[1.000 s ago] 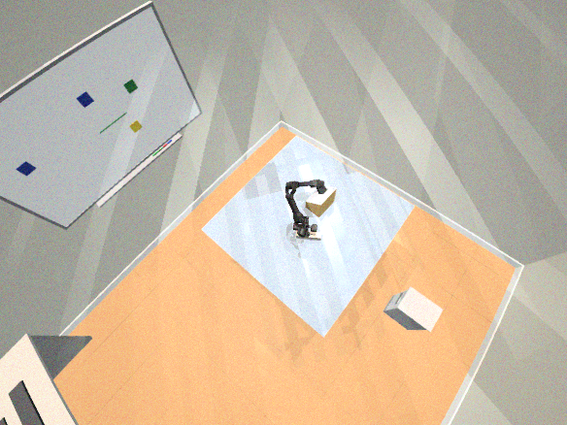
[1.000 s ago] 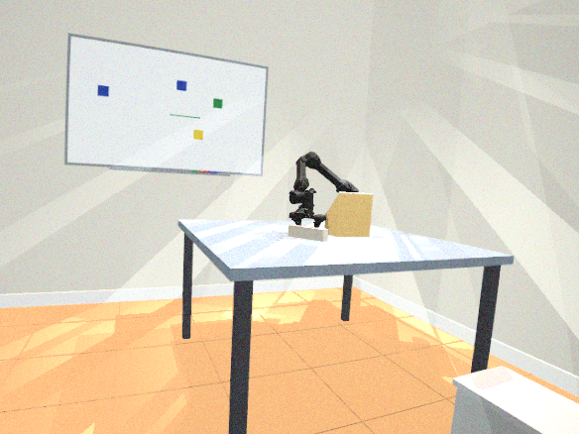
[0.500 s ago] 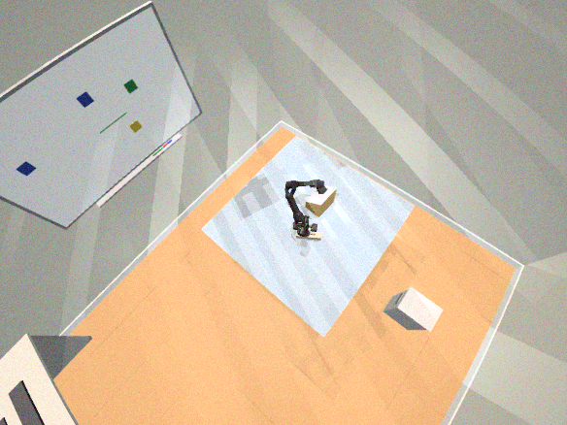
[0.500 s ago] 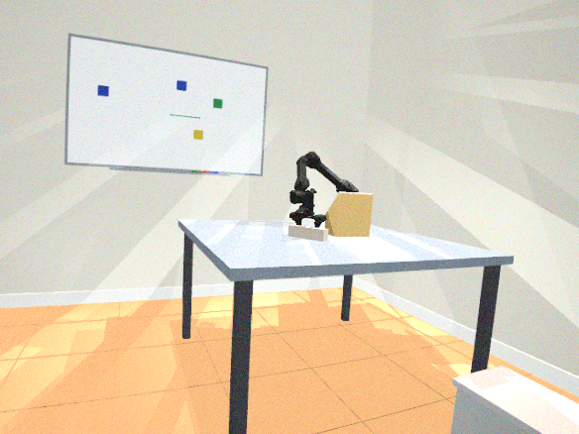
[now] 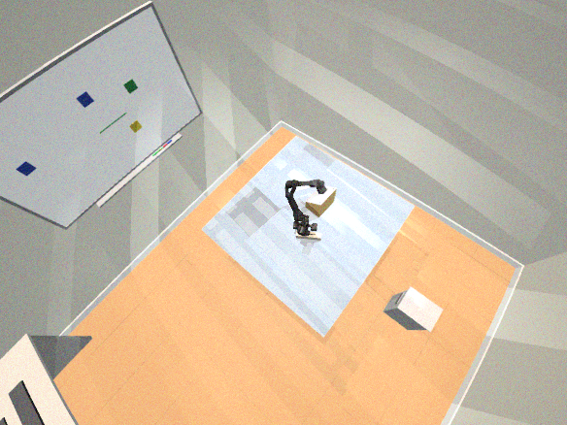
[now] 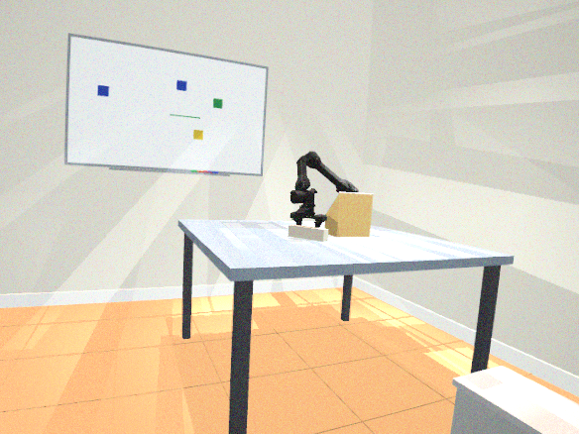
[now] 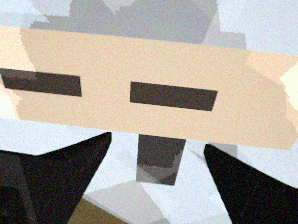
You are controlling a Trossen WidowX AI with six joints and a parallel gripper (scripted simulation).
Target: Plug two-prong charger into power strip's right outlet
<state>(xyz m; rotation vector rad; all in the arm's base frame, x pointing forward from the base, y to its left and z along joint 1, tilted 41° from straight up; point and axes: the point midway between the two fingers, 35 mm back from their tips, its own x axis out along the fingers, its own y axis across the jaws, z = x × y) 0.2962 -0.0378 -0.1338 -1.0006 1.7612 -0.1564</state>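
The two-prong charger lies 20 mm ahead of my gripper tip, 10 mm to the left of it and 10 mm above it.
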